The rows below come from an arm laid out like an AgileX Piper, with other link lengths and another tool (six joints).
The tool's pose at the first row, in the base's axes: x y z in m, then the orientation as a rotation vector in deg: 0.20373, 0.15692, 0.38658, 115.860, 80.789, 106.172
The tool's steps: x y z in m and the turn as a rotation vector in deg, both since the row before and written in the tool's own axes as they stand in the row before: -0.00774, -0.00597, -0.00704, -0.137, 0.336, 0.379; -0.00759, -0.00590, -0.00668, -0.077, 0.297, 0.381; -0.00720, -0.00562, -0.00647, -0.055, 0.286, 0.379; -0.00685, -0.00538, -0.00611, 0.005, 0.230, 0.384; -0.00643, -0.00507, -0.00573, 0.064, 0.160, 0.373; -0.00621, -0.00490, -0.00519, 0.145, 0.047, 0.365
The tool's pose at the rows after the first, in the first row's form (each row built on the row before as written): 0.19571, 0.15188, 0.37914, 115.992, 80.420, 106.792; 0.18801, 0.14715, 0.37170, 116.176, 80.110, 107.344; 0.18059, 0.14267, 0.36462, 116.374, 79.824, 107.875; 0.17355, 0.13850, 0.35782, 116.640, 79.593, 108.317; 0.16693, 0.13465, 0.35140, 116.967, 79.426, 108.647; 0.16080, 0.13115, 0.34510, 117.396, 79.339, 108.804
